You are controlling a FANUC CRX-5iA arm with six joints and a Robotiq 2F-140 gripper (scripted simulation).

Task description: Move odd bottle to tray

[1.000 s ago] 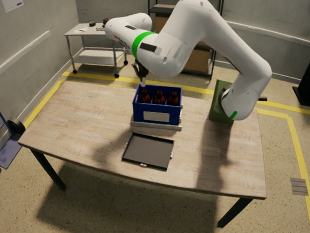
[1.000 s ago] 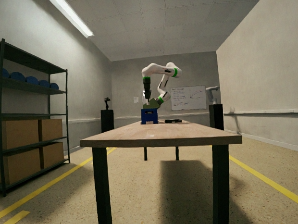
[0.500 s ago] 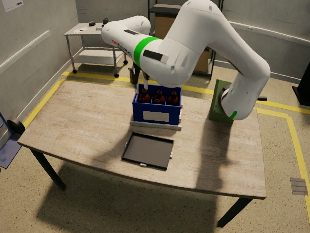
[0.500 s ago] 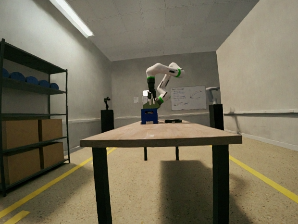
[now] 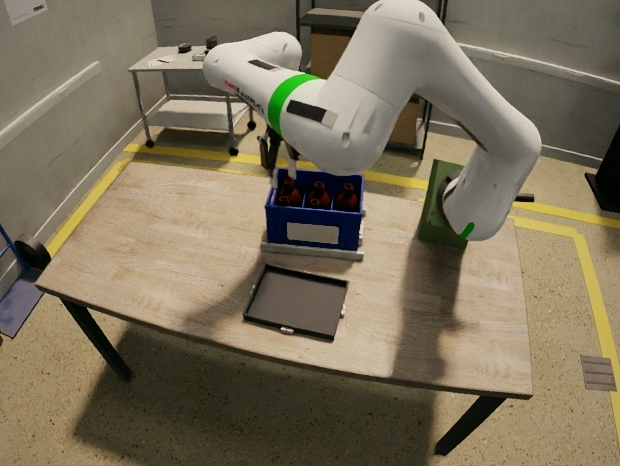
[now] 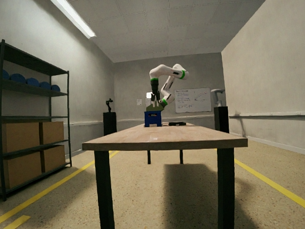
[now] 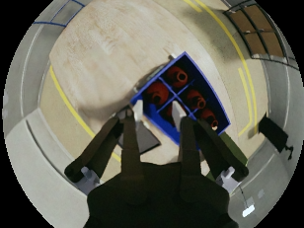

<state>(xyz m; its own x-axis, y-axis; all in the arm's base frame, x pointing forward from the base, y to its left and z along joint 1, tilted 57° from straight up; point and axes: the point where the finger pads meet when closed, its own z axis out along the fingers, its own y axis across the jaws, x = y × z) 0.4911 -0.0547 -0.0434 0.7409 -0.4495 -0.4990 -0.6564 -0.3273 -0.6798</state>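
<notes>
The blue crate lies 170 mm below my hand, 90 mm behind it and 50 mm to the right of it. The rest, counted from my hand: dark tray: 240 mm to the left, 240 mm below, 90 mm behind; bottle: 170 mm below, 90 mm to the right, 90 mm behind.
</notes>
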